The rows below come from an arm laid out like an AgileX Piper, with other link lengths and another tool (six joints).
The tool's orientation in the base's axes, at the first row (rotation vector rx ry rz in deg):
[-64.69, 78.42, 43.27]
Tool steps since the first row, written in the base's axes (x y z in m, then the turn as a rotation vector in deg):
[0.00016, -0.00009, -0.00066, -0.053, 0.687, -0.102]
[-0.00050, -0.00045, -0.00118, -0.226, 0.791, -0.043]
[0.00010, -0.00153, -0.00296, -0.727, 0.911, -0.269]
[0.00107, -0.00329, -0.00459, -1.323, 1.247, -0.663]
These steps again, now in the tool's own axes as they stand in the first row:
[0.00068, -0.00006, 0.00007, -0.040, 0.294, 0.630]
[0.00118, 0.00052, -0.00042, -0.137, 0.478, 0.657]
[0.00319, -0.00009, -0.00095, 0.003, 1.022, 0.622]
[0.00523, -0.00128, -0.00200, 0.255, 1.754, 0.777]

